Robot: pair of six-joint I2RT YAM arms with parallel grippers.
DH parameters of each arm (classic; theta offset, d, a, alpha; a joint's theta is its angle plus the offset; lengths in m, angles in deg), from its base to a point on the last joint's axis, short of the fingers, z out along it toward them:
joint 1: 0 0.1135 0.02 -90
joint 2: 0 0 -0.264 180
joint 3: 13.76 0 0.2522 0
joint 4: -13.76 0 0.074 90
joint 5: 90 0 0 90
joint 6: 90 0.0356 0 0
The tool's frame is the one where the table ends.
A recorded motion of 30 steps. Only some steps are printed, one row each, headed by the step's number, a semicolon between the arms.
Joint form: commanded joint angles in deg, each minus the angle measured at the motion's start. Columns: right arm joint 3, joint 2, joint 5, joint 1, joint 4, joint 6; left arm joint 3, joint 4, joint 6, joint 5, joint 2, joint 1.
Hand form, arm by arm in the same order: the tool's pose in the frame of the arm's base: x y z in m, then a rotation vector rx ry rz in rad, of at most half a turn. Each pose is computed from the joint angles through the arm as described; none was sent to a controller.
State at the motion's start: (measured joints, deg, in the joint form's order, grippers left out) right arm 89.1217 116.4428 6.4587 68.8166 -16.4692 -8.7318; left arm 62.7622 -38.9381 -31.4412 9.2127 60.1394 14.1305
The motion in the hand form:
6: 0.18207 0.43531 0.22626 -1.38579 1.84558 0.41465; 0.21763 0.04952 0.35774 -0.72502 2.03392 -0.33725
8: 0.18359 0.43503 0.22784 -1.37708 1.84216 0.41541; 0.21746 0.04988 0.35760 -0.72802 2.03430 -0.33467
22: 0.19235 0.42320 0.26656 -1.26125 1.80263 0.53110; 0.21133 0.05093 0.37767 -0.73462 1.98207 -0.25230
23: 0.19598 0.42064 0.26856 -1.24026 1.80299 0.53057; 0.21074 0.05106 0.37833 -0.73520 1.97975 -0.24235
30: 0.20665 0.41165 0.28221 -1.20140 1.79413 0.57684; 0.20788 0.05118 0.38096 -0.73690 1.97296 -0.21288
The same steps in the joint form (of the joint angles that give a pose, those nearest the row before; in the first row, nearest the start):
6: 2.99 0.98 -0.30 -1.05 1.26 -0.14; 1.13 2.55 1.38 0.28 0.51 0.20
8: 3.08 0.89 -0.22 -1.23 1.53 -0.14; 1.13 2.47 1.38 0.19 0.50 0.28
22: 3.25 -3.50 -2.85 -2.98 3.72 2.66; 4.74 0.80 2.17 -3.93 -0.11 0.28
23: 2.99 -3.85 -2.68 -3.51 4.25 2.93; 4.82 0.71 2.35 -4.38 -0.20 0.28
30: 3.25 -5.35 -4.96 -5.36 4.60 3.72; 5.18 0.18 2.88 -5.70 -0.64 0.28

